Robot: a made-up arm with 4 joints.
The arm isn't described. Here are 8 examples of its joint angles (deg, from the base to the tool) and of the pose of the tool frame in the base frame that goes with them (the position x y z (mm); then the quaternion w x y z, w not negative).
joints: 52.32 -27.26 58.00 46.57
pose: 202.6 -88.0 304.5 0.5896 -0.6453 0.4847 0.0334
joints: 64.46 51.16 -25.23 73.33
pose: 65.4 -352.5 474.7 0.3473 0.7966 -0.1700 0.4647
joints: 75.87 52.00 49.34 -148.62
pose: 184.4 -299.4 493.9 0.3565 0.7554 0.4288 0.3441
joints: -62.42 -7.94 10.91 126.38
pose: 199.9 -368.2 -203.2 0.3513 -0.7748 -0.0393 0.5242
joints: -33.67 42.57 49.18 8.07
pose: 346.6 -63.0 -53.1 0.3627 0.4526 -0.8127 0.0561
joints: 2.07 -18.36 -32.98 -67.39
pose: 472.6 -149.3 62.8 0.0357 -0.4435 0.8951 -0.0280
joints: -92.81 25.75 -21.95 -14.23
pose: 152.7 -246.7 -135.5 0.5859 0.6613 -0.2968 -0.3624
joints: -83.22 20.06 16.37 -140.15
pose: 169.8 -275.3 -343.8 0.6461 -0.3000 -0.5074 0.4849
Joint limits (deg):
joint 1: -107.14..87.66
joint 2: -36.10..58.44
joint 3: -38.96..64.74
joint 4: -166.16..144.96
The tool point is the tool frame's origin. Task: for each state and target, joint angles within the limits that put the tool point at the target. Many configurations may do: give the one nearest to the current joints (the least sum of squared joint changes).
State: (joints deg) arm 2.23 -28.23 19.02 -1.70
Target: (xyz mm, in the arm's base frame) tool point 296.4 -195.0 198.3
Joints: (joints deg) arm 34.57 -11.96 10.28 22.34
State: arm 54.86 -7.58 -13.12 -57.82
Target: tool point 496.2 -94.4 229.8
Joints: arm 20.45 -23.85 16.06 -72.69
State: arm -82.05 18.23 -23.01 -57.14
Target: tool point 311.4 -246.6 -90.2
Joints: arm -52.81 29.09 -29.56 -27.20
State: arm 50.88 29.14 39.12 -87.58
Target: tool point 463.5 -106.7 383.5
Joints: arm 42.11 19.40 55.76 -68.57
